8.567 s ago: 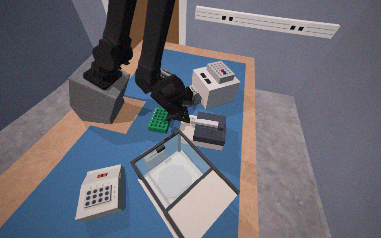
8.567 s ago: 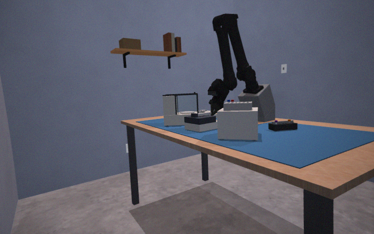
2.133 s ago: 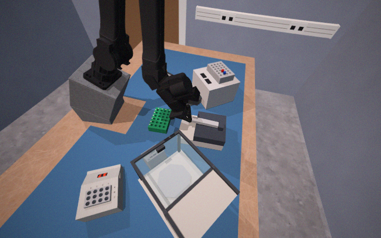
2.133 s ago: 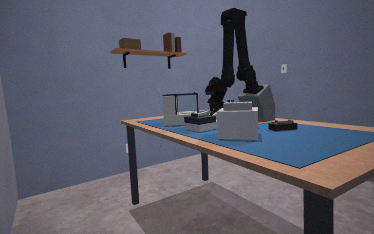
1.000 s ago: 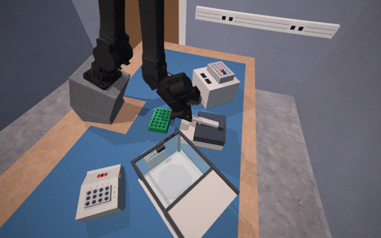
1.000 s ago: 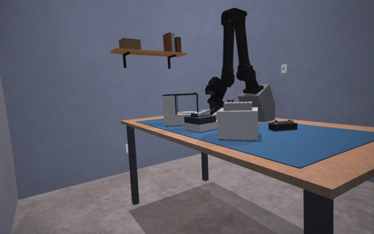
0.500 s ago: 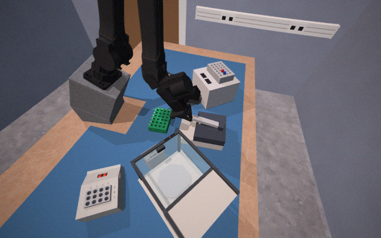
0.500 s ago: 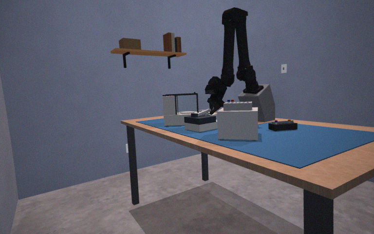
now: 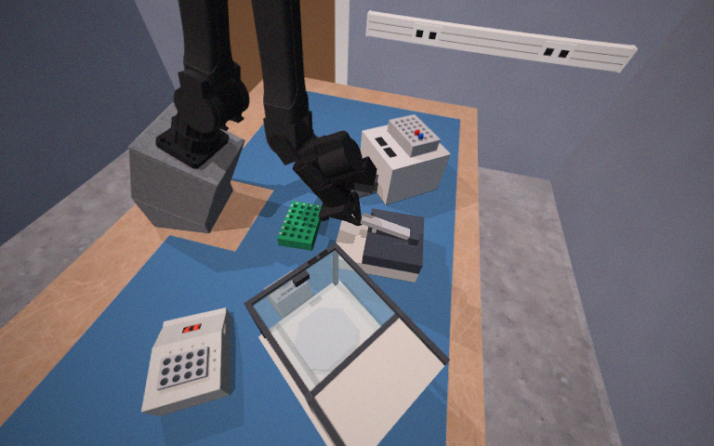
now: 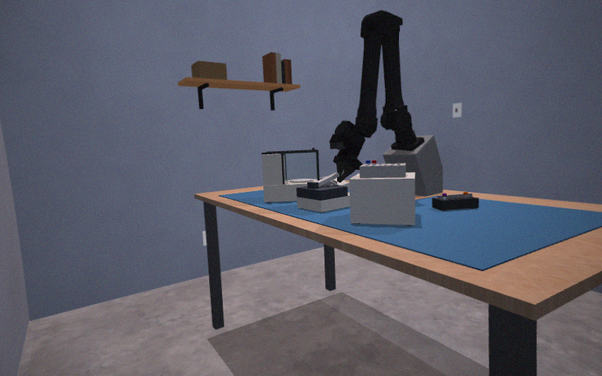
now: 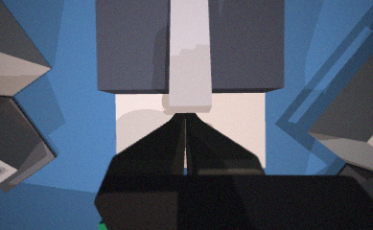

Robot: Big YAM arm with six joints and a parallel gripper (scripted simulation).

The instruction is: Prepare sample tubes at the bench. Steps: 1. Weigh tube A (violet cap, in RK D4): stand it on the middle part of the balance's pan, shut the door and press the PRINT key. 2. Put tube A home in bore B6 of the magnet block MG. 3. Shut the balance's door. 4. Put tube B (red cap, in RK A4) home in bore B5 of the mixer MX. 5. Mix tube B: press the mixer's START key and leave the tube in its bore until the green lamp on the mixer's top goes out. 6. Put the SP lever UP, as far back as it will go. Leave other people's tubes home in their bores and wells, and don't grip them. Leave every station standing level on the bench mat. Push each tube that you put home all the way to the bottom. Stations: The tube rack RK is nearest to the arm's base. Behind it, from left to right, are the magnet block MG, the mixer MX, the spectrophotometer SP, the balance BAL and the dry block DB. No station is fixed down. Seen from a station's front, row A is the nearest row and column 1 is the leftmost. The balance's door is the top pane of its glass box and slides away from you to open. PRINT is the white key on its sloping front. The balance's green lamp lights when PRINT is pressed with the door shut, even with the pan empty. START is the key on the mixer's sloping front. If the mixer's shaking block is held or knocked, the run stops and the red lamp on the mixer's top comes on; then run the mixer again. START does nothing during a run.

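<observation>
Right now the SP lever is 60 mm ahead of my hand, 10 mm to the left of it and 10 mm above it. Also, from my hand: green rack RK (150 mm behind, 80 mm below, 10 mm to the left); white print key (180 mm to the right, 100 mm behind, 30 mm below); green start key (180 mm to the left, 70 mm behind, 30 mm below).
</observation>
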